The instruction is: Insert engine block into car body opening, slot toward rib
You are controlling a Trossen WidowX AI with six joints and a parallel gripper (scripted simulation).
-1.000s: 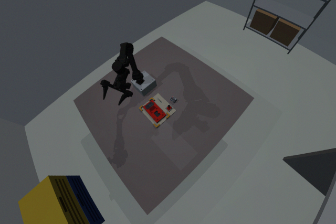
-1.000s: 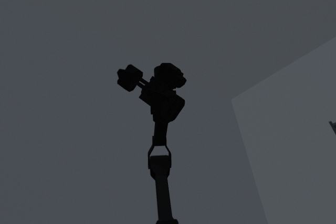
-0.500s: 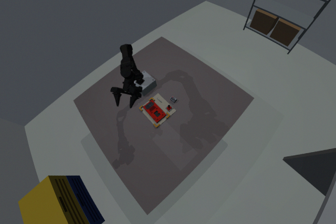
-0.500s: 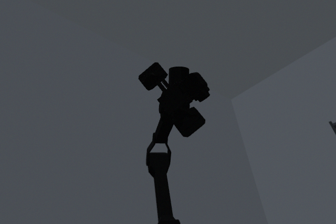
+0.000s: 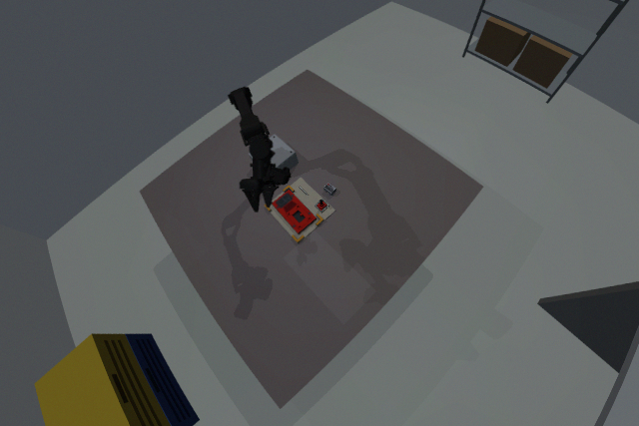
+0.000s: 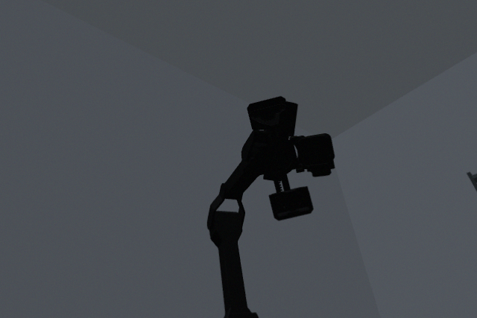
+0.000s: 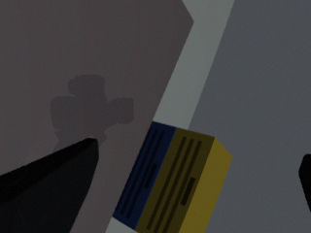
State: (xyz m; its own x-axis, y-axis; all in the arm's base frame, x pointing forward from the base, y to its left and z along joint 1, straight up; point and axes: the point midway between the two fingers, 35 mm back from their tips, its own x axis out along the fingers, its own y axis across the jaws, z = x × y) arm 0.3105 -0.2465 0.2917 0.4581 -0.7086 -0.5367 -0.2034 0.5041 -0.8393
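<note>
Right now my gripper tip is 36 cm above the grey engine block, 31 cm to the right of it and 1 cm short of it.
</note>
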